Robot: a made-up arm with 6 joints. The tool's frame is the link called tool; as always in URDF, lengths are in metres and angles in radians. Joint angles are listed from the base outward. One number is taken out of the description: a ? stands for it. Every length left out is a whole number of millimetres.
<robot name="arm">
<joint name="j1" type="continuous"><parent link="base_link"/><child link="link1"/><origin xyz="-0.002 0.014 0.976"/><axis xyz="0 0 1"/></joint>
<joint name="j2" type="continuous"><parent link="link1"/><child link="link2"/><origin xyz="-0.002 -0.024 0"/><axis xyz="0 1 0"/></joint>
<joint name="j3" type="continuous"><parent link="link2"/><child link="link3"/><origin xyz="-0.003 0 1.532"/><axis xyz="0 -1 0"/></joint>
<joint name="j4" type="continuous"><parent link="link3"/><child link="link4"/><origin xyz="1.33 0 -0.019"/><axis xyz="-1 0 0"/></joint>
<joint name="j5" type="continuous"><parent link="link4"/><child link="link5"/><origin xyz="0 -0.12 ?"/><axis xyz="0 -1 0"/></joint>
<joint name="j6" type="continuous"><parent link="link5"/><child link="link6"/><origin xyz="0.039 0 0.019"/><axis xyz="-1 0 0"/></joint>
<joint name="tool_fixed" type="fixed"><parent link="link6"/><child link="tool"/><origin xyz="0 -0.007 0.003" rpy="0 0 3.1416"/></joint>
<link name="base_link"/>
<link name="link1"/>
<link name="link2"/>
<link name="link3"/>
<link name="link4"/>
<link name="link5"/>
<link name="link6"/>
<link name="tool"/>
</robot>
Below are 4 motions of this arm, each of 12 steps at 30 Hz.
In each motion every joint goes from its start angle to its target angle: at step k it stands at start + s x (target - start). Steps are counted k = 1, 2, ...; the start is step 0. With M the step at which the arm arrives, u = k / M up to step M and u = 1 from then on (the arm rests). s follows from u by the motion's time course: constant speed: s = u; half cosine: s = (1 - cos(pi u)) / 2; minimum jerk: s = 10 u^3 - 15 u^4 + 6 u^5.
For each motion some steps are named. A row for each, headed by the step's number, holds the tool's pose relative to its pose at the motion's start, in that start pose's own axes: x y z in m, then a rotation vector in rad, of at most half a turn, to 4 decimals.
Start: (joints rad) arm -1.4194 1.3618 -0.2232 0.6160 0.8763 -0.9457
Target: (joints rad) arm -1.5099 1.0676 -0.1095 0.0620 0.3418 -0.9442
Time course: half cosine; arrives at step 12
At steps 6, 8, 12:
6: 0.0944 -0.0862 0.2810 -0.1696 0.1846 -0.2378
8: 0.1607 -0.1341 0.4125 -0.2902 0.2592 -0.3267
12: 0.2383 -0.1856 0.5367 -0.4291 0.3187 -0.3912

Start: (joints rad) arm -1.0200 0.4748 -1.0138 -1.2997 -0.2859 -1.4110
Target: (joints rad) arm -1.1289 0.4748 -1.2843 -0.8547 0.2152 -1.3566
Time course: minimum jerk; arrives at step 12
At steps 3, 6, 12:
3: 0.0057 0.0036 0.0400 0.0323 0.0418 0.0382
6: 0.0348 0.0265 0.1858 0.1727 0.1836 0.1708
12: 0.0850 0.0744 0.3508 0.3797 0.3122 0.3083

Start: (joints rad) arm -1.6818 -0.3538 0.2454 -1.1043 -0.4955 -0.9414
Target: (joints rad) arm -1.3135 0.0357 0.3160 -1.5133 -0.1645 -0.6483
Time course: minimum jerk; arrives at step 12
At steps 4, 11, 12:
4: -0.1542 0.0939 0.0334 -0.0676 -0.0313 0.0019
11: -0.6707 0.5946 -0.0436 -0.3021 -0.0427 -0.0805
12: -0.6734 0.5985 -0.0451 -0.3034 -0.0423 -0.0816

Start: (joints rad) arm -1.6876 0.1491 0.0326 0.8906 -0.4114 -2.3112
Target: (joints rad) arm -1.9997 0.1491 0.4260 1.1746 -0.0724 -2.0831
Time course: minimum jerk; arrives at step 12
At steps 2, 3, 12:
2: 0.0020 -0.0169 0.0200 0.0092 0.0065 0.0223
3: 0.0071 -0.0487 0.0586 0.0280 0.0200 0.0647
12: 0.2192 -0.3973 0.5649 0.3965 0.3004 0.5404

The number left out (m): -0.021
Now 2 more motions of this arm.
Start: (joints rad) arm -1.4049 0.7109 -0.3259 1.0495 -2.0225 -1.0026
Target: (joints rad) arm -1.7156 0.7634 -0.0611 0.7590 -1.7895 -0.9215
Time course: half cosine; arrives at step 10
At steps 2, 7, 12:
2: -0.0305 0.0081 0.0491 0.0075 -0.0390 0.0481
7: -0.3186 0.0637 0.3783 0.0073 -0.3038 0.4090
12: -0.4240 0.0786 0.4625 -0.0122 -0.3743 0.5164

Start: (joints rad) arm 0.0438 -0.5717 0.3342 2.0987 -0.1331 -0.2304
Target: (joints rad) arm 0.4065 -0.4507 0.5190 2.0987 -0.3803 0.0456
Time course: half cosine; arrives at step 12
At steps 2, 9, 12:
2: -0.0114 0.0017 -0.0011 -0.0021 -0.0038 -0.0095
9: -0.1375 0.0193 0.0059 -0.0392 -0.0682 -0.0847
12: -0.1590 0.0228 0.0111 -0.0483 -0.0829 -0.0906

